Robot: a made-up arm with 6 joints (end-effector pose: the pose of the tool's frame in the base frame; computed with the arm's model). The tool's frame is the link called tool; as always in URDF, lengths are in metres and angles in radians. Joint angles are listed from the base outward.
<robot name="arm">
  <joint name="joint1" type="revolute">
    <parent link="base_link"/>
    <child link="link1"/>
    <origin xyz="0.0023 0.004 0.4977" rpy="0 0 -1.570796"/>
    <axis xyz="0 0 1"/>
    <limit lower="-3.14" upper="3.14" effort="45" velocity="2.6"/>
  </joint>
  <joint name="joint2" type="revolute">
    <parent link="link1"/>
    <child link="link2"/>
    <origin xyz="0.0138 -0.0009 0.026" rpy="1.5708 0 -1.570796"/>
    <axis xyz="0 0 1"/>
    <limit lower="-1.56" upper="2.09" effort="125" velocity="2.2"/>
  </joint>
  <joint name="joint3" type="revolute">
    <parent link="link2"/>
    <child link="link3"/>
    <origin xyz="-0.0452 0.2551 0.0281" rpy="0 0 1.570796"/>
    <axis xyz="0 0 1"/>
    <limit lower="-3.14" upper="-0.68" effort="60" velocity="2.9"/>
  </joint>
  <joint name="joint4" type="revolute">
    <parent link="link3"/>
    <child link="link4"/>
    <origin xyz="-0.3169 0.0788 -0.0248" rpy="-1.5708 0 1.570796"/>
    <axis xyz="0 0 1"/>
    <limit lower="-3.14" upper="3.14" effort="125" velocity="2.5"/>
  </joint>
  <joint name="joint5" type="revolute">
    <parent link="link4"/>
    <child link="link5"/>
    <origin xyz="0.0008 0.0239 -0.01" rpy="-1.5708 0 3.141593"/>
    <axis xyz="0 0 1"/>
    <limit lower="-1.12" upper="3.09" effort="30" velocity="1"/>
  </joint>
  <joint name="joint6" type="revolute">
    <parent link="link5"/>
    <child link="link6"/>
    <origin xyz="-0.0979 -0.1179 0.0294" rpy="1.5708 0 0"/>
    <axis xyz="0 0 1"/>
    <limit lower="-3.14" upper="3.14" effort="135" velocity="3"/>
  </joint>
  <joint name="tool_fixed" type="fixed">
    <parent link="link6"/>
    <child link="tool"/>
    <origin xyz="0.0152 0.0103 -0.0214" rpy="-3.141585 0 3.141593"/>
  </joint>
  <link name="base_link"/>
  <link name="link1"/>
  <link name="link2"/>
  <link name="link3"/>
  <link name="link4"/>
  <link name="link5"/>
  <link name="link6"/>
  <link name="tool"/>
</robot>
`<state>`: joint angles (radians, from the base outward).
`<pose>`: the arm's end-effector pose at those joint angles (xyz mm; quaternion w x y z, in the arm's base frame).
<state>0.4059 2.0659 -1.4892 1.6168 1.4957 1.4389</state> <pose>28.3 97.7 -46.4 0.0141 0.2800 -0.6145 0.7374</pose>
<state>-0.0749 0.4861 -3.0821 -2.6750 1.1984 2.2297</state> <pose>290.8 -59.5 1172.4 0.2131 0.3055 0.8821 0.2885</pose>
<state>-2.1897 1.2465 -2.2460 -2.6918 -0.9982 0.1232</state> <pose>-249.2 -399.3 369.4 0.9409 -0.1614 -0.0955 0.2820</pose>
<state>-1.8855 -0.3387 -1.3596 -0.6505 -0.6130 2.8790</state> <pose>1.7 -257.2 1017.3 0.0888 -0.2682 0.8409 0.4616</pose>
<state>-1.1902 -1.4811 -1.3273 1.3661 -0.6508 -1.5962</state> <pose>-213.4 168.6 934.9 0.0600 0.6556 0.6829 0.3168</pose>
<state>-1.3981 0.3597 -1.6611 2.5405 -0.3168 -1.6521</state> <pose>19.2 -483.2 626.4 0.3093 -0.1934 -0.4608 -0.8091</pose>
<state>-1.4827 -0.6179 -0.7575 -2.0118 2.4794 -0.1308</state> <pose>-108.2 -193.3 819.8 0.1711 -0.3449 0.7657 -0.5152</pose>
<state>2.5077 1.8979 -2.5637 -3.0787 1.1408 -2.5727</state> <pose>-476.8 358.5 126.4 0.3753 0.7843 -0.0329 0.4929</pose>
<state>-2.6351 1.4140 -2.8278 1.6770 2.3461 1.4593</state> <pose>-449.0 -393.9 583.7 0.0728 -0.7561 0.1428 0.6345</pose>
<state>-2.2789 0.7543 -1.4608 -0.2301 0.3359 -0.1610</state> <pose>-361.3 -440.3 433.6 0.5650 -0.1915 -0.0092 -0.8025</pose>
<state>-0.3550 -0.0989 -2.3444 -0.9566 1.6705 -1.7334</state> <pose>197.8 -177.4 1096.4 0.7714 -0.4938 0.1837 0.3570</pose>
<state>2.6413 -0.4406 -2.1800 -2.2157 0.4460 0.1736</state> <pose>-96.1 49.9 1168.4 0.0370 0.2447 -0.9465 0.2070</pose>
